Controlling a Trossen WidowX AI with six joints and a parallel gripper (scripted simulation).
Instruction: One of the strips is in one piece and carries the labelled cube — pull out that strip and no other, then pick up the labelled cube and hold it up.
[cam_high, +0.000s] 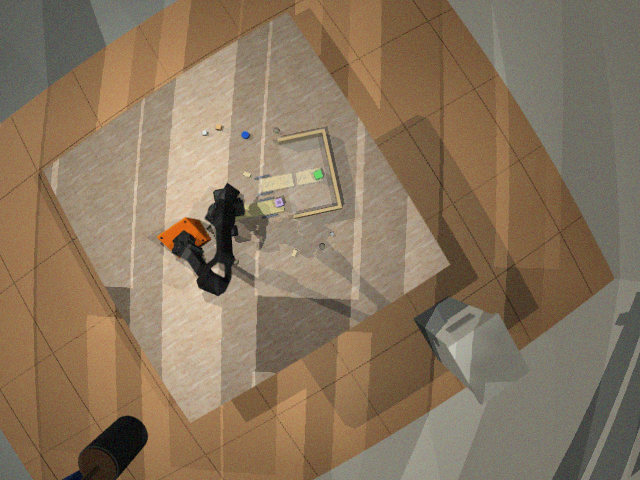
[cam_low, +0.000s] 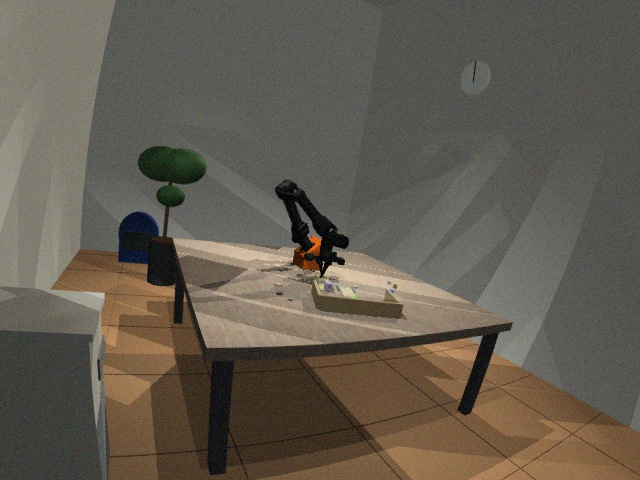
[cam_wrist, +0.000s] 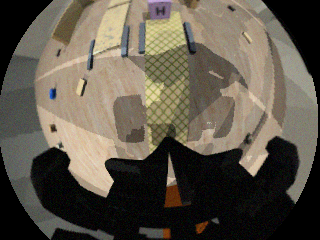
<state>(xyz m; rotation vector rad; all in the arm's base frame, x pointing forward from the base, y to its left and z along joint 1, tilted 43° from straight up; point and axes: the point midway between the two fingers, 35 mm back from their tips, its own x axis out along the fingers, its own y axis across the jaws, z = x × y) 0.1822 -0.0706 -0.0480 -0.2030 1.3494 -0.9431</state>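
Right now the strip is 8 cm ahead of my gripper tip and 5 cm to the right of it.
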